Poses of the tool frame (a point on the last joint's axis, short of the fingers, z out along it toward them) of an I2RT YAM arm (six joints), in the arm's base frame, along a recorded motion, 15 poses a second.
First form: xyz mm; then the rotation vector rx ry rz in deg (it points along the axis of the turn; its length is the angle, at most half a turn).
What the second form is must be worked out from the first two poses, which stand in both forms.
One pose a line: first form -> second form
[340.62, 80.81, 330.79, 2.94, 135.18, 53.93] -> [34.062, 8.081, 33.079, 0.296, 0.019, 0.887, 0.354]
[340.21, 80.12, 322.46, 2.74, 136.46, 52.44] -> [34.021, 8.012, 32.246, 0.291, 0.018, 0.893, 0.343]
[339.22, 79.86, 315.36, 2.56, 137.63, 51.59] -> [33.922, 7.986, 31.536, 0.284, 0.017, 0.898, 0.336]
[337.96, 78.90, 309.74, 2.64, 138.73, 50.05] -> [33.796, 7.890, 30.974, 0.280, 0.017, 0.903, 0.326]
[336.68, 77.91, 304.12, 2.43, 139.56, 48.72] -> [33.668, 7.791, 30.412, 0.277, 0.016, 0.907, 0.317]
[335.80, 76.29, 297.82, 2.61, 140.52, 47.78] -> [33.580, 7.629, 29.782, 0.272, 0.017, 0.911, 0.310]
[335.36, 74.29, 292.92, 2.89, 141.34, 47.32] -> [33.536, 7.429, 29.292, 0.267, 0.019, 0.914, 0.306]
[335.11, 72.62, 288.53, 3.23, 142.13, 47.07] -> [33.511, 7.262, 28.853, 0.261, 0.021, 0.916, 0.303]
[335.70, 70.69, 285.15, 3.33, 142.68, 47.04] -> [33.570, 7.069, 28.515, 0.257, 0.021, 0.918, 0.303]
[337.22, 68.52, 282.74, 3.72, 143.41, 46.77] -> [33.722, 6.852, 28.274, 0.251, 0.024, 0.920, 0.300]
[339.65, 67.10, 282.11, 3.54, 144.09, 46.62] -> [33.965, 6.710, 28.211, 0.246, 0.023, 0.922, 0.298]
